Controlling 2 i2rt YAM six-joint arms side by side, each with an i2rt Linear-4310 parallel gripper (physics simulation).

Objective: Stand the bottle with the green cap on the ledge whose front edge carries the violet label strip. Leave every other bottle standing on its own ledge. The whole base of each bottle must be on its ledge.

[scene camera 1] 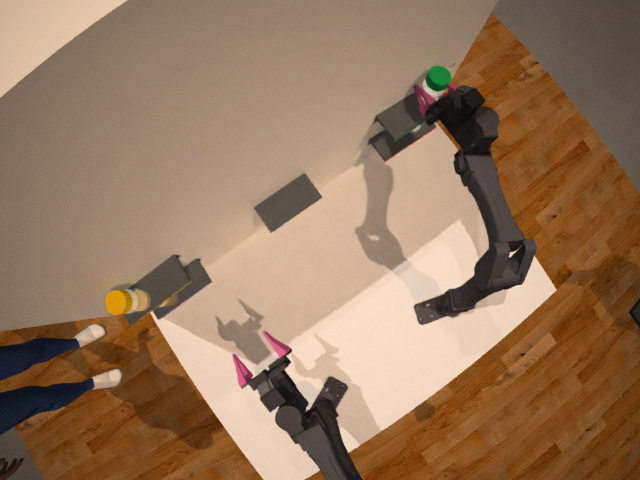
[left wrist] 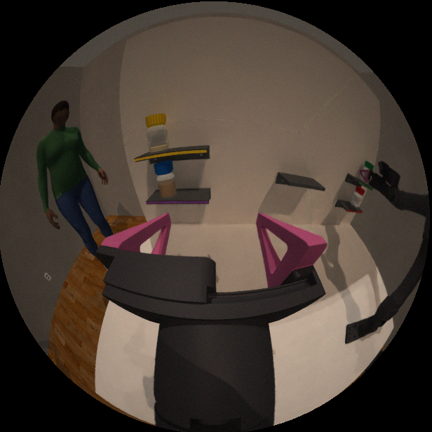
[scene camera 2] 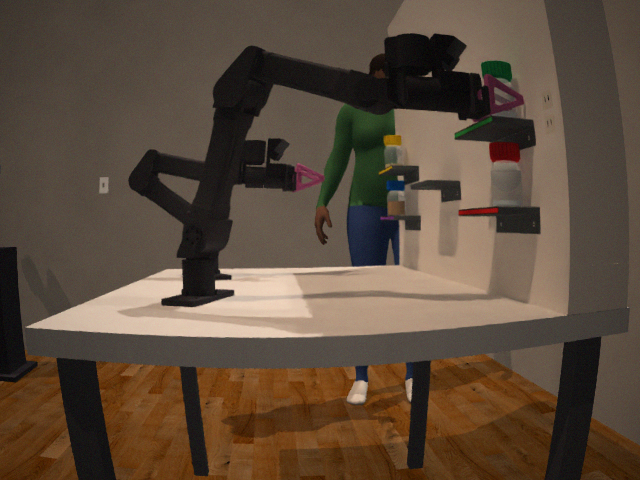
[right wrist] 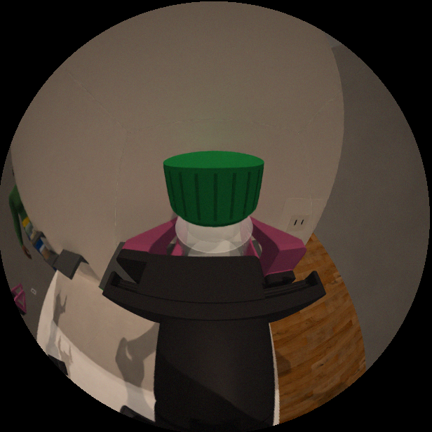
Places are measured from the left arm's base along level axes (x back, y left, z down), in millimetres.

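Pixels of known places: left gripper, fingertip midpoint: (scene camera 1: 248, 343) (scene camera 2: 321, 179); right gripper, fingertip midpoint: (scene camera 1: 422, 81) (scene camera 2: 517, 103); left arm's base, origin of the base link: (scene camera 1: 323, 406); right arm's base, origin of the base link: (scene camera 1: 444, 305) (scene camera 2: 199, 299).
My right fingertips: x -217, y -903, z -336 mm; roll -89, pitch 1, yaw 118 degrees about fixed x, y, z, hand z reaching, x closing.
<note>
Ahead of a thing's pixels: the offset from my right fingertips to its top centre.
The green-capped bottle {dx +30, dy +16, dz -67 mm} (scene camera 1: 438, 78) (scene camera 2: 496, 70) (left wrist: 369, 164) (right wrist: 214, 187) stands upright on the green-edged ledge {dx +16, dy +57, dz +39 mm} (scene camera 1: 400, 117) (scene camera 2: 504, 129). My right gripper (scene camera 1: 435, 91) (scene camera 2: 516, 98) (right wrist: 213, 217) is shut on it, with a pink finger at either side of its body below the cap. The ledge with the violet strip {dx -331, dy +778, dz +179 mm} (scene camera 1: 199, 276) (scene camera 2: 412, 219) (left wrist: 197, 195) is low at the left in the left wrist view. A blue-capped bottle {dx -341, dy +807, dz +74 mm} (scene camera 2: 396, 198) (left wrist: 167, 187) stands on its left part. My left gripper (scene camera 1: 249, 343) (scene camera 2: 323, 178) (left wrist: 213, 217) is open and empty, well away from the ledges.
A yellow-capped bottle {dx -341, dy +812, dz -66 mm} (scene camera 1: 118, 302) (scene camera 2: 392, 152) (left wrist: 157, 136) stands on the yellow-edged ledge {dx -331, dy +778, dz +39 mm} (scene camera 1: 162, 279) (left wrist: 195, 149), directly above the violet one. A red-capped bottle {dx +25, dy +22, dz +74 mm} (scene camera 2: 505, 180) stands on the red-edged ledge {dx +16, dy +57, dz +179 mm} (scene camera 2: 516, 214) below the green one. A plain ledge {dx -158, dy +418, dz +109 mm} (scene camera 1: 287, 203) (left wrist: 300, 181) hangs between the pairs.
</note>
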